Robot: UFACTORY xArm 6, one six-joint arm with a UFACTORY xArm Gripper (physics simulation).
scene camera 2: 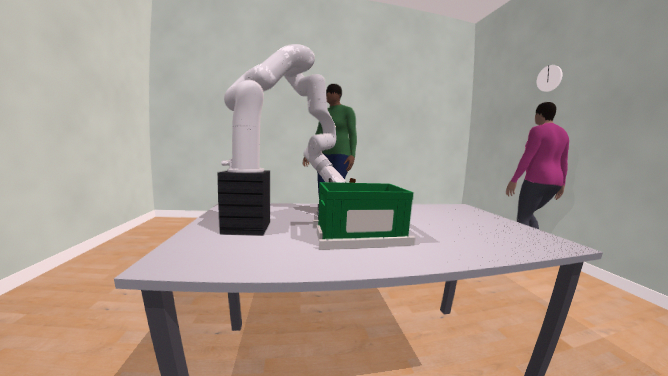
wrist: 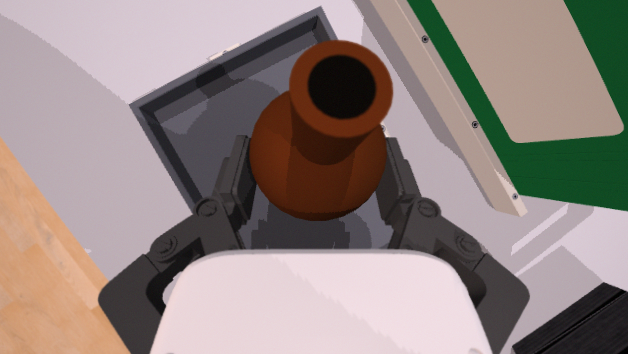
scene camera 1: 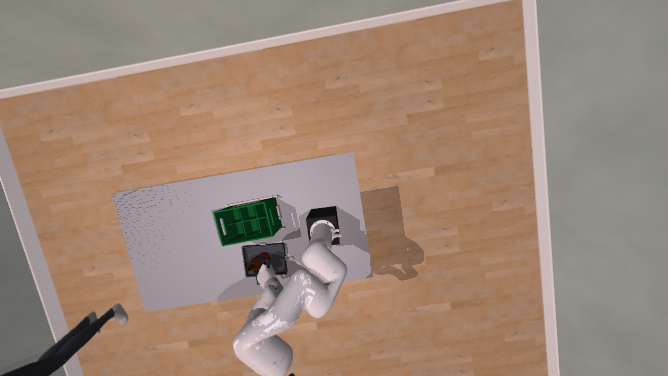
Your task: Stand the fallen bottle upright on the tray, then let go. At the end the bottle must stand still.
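Where they show: gripper, fingertip midpoint: [scene camera 1: 257, 262]; arm's base at its link origin: [scene camera 2: 245, 171] [scene camera 1: 322, 231].
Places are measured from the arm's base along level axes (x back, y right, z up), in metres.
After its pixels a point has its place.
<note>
The brown bottle [scene camera 1: 255, 264] @[x -0.387, y -0.183, z -0.070 m] [scene camera 2: 353, 180] @[x -0.408, y -0.177, z -0.041 m] [wrist: 320, 185] @[x -0.383, y -0.203, z -0.069 m] has a red part, seen in scene camera 1. It looks about upright, mouth up, within the outline of the dark grey tray [scene camera 1: 278, 254] @[x -0.301, y -0.192, z -0.203 m] [wrist: 205, 135] @[x -0.460, y -0.276, z -0.203 m]. In scene camera 2 its top shows over the crate's rear rim, and the rest is hidden. My gripper [scene camera 1: 262, 263] @[x -0.396, y -0.195, z -0.115 m] [wrist: 316, 153] @[x -0.396, y -0.195, z -0.115 m] is shut on the bottle's rounded body, one finger on each side. The bottle's base is hidden in the wrist view, so I cannot tell whether it touches the tray floor.
A green crate [scene camera 1: 245, 222] @[x -0.450, y 0.036, z -0.140 m] [scene camera 2: 367, 194] @[x -0.407, y 0.148, z -0.041 m] [wrist: 555, 175] @[x -0.291, y -0.024, z -0.138 m] with compartments stands beside the tray on a pale base. The black block [scene camera 1: 325, 216] @[x 0.018, y 0.074, z -0.010 m] [scene camera 2: 243, 202] @[x -0.015, y 0.077, z -0.095 m] under the arm stands on the grey table [scene camera 1: 175, 250] @[x -0.939, y -0.131, z -0.208 m] [scene camera 2: 240, 265] @[x -0.072, y 0.289, z -0.208 m]. Two people [scene camera 2: 342, 127] [scene camera 2: 544, 155] are beyond the table.
</note>
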